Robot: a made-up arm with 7 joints. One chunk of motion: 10 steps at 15 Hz.
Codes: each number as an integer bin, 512 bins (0 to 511) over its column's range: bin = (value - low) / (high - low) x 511, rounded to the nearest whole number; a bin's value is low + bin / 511 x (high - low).
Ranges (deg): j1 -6..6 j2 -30..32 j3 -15..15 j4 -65..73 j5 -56..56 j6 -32..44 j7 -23..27
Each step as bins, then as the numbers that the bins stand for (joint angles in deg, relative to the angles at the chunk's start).
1 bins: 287 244 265 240 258 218 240
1 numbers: 0.74 -0.40 0.56 -0.19 0.55 0.42 0.48
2 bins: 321 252 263 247 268 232 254
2 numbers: 1.54 0.58 0.44 1.70 2.74 2.50 1.85
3 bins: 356 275 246 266 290 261 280
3 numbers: 2.36 3.37 -0.56 6.84 7.56 6.82 4.40
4 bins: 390 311 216 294 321 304 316
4 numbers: 3.16 7.73 -2.32 14.40 14.36 13.21 7.92
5 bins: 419 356 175 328 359 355 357
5 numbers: 3.84 13.19 -4.73 23.58 22.68 20.80 11.93
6 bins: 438 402 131 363 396 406 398
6 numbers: 4.29 18.77 -7.31 33.03 30.79 28.38 15.94
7 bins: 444 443 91 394 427 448 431
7 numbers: 4.43 23.75 -9.66 41.40 37.59 34.63 19.17
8 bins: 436 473 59 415 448 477 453
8 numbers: 4.24 27.39 -11.54 47.07 42.19 38.94 21.32
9 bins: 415 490 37 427 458 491 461
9 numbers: 3.75 29.45 -12.83 50.32 44.38 41.03 22.11
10 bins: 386 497 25 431 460 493 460
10 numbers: 3.06 30.30 -13.53 51.40 44.82 41.32 22.01
